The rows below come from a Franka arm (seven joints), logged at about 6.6 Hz.
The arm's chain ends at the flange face. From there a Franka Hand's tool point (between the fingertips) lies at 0.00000 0.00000 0.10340 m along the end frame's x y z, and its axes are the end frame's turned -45 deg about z.
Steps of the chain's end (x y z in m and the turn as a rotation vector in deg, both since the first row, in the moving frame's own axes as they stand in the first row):
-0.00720 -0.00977 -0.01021 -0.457 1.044 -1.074
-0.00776 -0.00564 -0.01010 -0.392 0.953 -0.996
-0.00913 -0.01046 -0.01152 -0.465 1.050 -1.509
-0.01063 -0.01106 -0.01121 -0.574 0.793 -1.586
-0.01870 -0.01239 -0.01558 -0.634 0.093 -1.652
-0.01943 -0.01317 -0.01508 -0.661 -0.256 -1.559
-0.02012 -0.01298 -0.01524 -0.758 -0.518 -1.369
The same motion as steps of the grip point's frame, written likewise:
0.00258 -0.01009 -0.01023 -1.061 0.415 -1.074
-0.00077 -0.00777 -0.01012 -0.951 0.397 -0.996
0.00171 -0.01193 -0.01154 -1.071 0.414 -1.509
0.00061 -0.01360 -0.01123 -0.967 0.155 -1.586
-0.00514 -0.02105 -0.01559 -0.514 -0.383 -1.652
-0.00559 -0.02252 -0.01509 -0.286 -0.648 -1.559
-0.00667 -0.02308 -0.01525 -0.170 -0.902 -1.369

